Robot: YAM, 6 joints.
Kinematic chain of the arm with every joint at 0, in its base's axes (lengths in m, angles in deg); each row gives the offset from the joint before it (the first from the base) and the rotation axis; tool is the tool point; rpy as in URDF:
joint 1: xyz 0 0 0.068 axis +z
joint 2: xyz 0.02 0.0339 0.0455 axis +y
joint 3: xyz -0.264 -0.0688 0 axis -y
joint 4: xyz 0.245 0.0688 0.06 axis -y
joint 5: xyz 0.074 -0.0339 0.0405 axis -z
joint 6: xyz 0.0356 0 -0.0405 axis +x
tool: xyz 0 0 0 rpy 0 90 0
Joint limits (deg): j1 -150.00..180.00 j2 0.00..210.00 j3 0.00..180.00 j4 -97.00..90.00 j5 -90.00..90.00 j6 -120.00..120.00
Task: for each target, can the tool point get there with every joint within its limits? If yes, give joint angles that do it. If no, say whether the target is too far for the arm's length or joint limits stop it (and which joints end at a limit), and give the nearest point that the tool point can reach.
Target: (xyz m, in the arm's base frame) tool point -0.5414 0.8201 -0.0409
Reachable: no: too far | nearest point -0.3515 0.5324 0.0144 | short by 0.349 m
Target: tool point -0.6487 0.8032 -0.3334
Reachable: no: too far | nearest point -0.3723 0.4610 -0.1392 | short by 0.481 m
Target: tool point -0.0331 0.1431 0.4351
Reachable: yes | joints 96.73 56.54 84.31 -66.32 -26.95 -19.24
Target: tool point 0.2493 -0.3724 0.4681
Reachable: yes | joints 125.51 16.77 123.23 39.10 -22.06 73.90
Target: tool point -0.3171 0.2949 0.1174
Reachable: yes | joints 141.59 132.30 65.14 74.77 73.11 -69.41
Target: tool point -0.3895 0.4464 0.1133
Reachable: yes | joints 134.38 163.26 143.81 -17.71 72.18 -80.31
